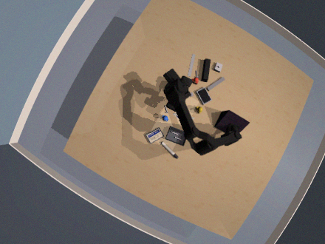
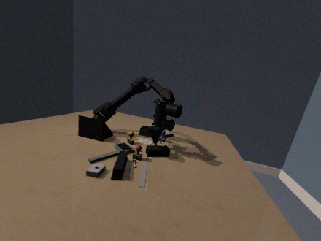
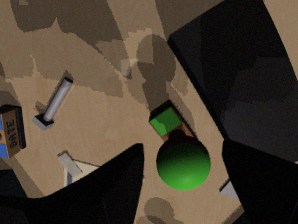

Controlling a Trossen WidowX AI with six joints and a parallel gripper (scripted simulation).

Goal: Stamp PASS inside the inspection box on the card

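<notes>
The green stamp lies 20 mm below my gripper tip. The rest, counted from my gripper tip: red-knobbed stamp 60 mm behind, 120 mm to the right, 20 mm below; black box 20 mm ahead, 50 mm to the right, 20 mm below; white card 70 mm behind, 90 mm to the left, 40 mm below.
</notes>
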